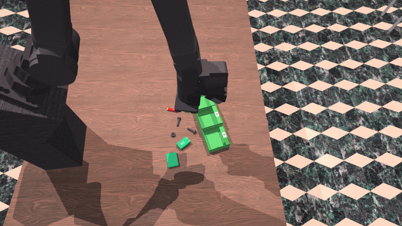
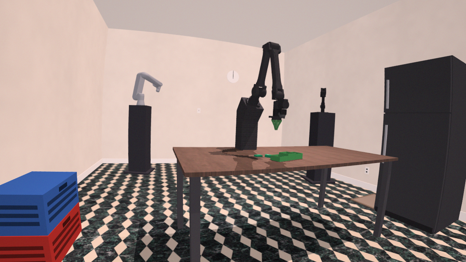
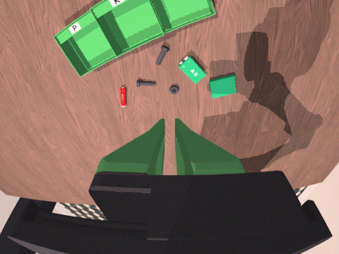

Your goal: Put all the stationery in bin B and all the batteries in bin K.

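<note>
The joined green bins is 6 cm ahead of my hand, 7 cm to the left of it and 18 cm below it. Round my hand: green 9V battery 4 cm to the right, 20 cm below; then black nut 6 cm behind, 2 cm to the right, 20 cm below; then flat green pad 3 cm behind, 11 cm to the right, 20 cm below.
</note>
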